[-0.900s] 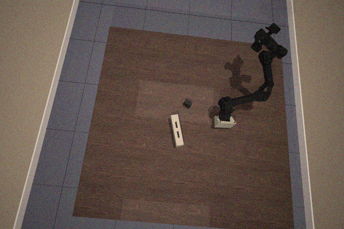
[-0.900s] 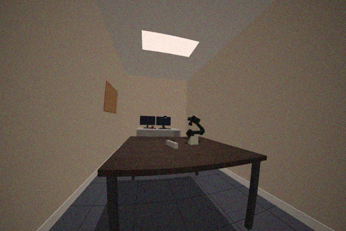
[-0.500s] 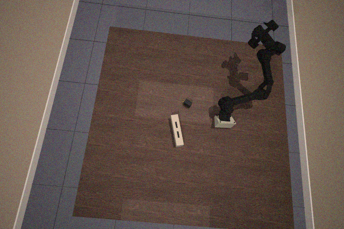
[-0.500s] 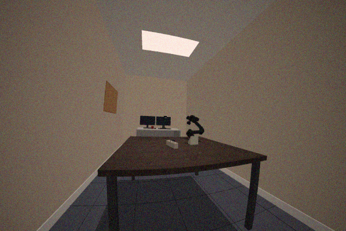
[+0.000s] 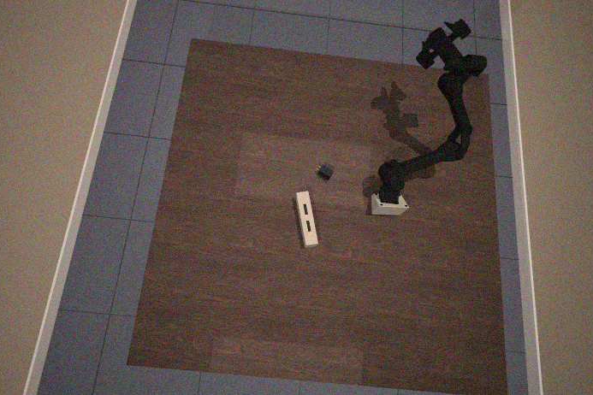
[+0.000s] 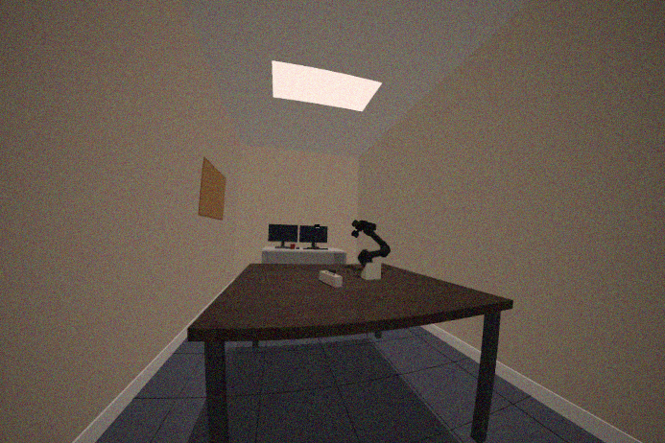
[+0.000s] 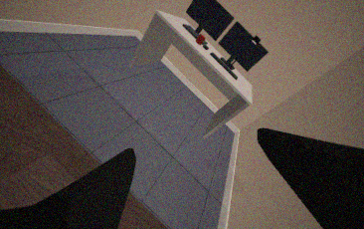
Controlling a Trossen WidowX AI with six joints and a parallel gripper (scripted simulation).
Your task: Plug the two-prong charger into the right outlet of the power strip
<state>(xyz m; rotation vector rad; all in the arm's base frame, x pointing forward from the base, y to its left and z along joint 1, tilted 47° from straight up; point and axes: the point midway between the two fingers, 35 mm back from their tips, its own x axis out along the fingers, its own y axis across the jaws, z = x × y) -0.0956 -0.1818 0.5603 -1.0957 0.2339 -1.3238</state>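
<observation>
Right now my gripper tip is 470 mm to the right of the black two-prong charger, 310 mm short of it and 290 mm above it.
</observation>
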